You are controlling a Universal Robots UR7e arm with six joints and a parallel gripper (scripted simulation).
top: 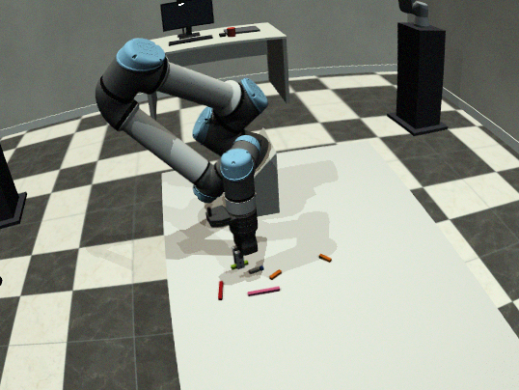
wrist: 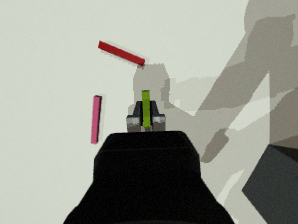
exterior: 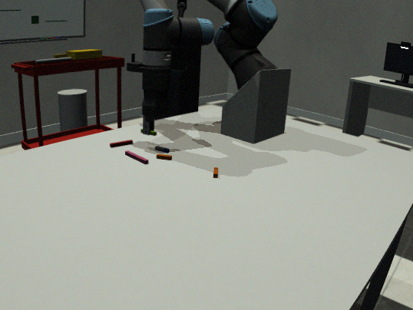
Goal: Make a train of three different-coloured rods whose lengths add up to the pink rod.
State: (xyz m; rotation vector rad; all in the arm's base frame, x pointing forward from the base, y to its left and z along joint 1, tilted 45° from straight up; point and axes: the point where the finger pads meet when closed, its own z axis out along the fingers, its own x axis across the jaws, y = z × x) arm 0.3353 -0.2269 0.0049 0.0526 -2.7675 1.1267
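Right now my hand is 50 mm above the grey rod and 40 mm to the right of it. Also, from my hand: red rod (70 mm to the right, 50 mm below, 40 mm ahead); lime rod (10 mm below); blue rod (60 mm to the left, 50 mm below, 10 mm behind).
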